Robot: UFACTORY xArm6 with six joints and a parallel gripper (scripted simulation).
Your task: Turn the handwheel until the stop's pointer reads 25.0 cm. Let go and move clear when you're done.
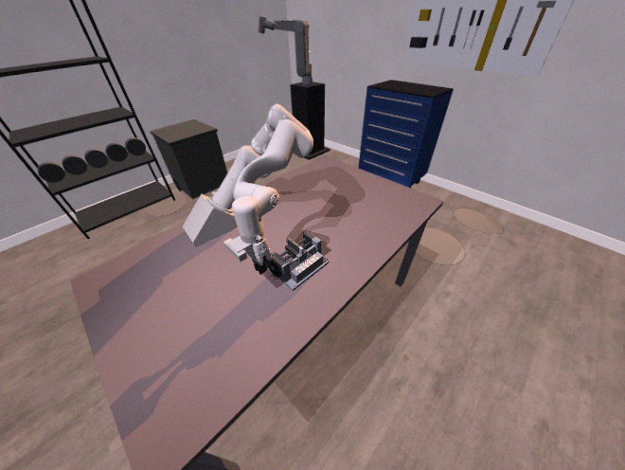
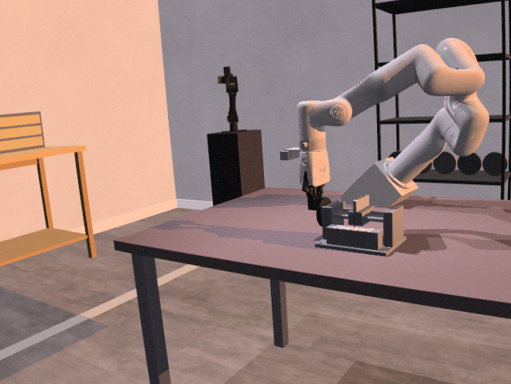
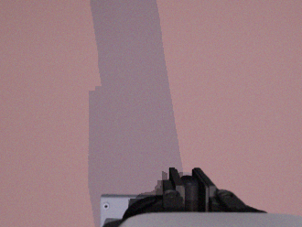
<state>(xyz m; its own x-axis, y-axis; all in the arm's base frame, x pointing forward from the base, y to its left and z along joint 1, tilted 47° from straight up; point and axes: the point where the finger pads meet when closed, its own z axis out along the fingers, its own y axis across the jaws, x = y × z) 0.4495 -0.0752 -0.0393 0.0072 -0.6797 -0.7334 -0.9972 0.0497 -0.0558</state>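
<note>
My gripper is now 10 mm short of the black handwheel, 20 mm to the right of it and 10 mm above it. The rest, counted from my hand: sliding stop block 30 mm ahead, 150 mm to the left, 10 mm below.
</note>
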